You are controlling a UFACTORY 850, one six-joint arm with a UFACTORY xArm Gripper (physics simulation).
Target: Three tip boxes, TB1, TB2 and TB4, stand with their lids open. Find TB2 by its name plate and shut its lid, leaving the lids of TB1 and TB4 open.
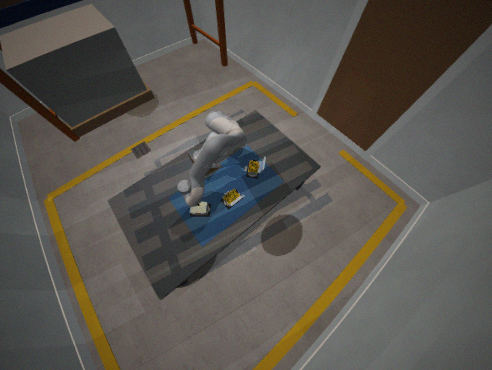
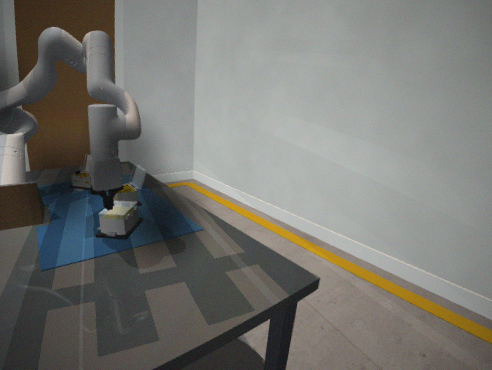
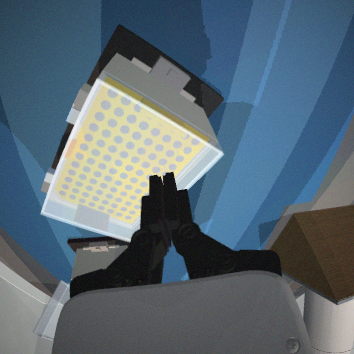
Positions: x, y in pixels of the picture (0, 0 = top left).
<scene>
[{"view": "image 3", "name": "gripper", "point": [165, 187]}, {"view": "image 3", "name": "clear lid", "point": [120, 136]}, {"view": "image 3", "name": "blue mat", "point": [278, 126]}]
</scene>
